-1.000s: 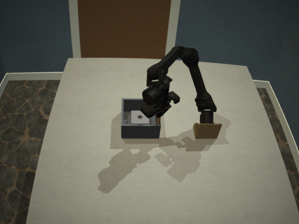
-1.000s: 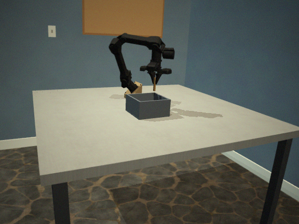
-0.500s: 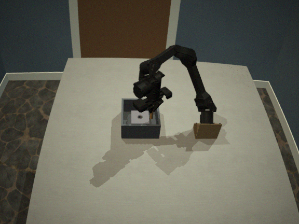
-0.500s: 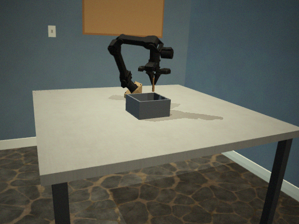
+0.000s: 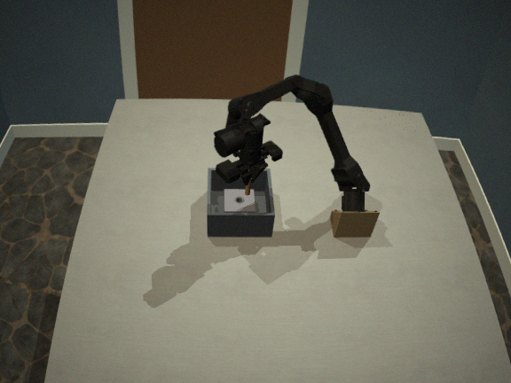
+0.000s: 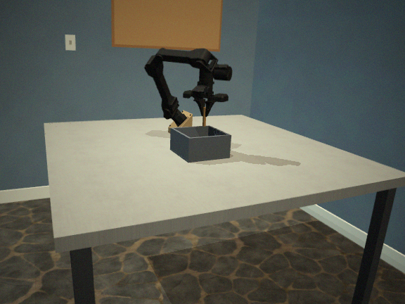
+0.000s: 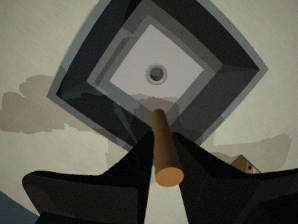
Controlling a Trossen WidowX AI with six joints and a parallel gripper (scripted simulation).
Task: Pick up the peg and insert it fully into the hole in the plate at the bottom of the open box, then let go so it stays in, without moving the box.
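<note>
Now: the plate 140 mm below my hand, 20 mm to the right of it and 20 mm ahead of it. The rest, counted from my hand: peg 40 mm below; box 160 mm below, 20 mm to the right, 20 mm ahead.
</note>
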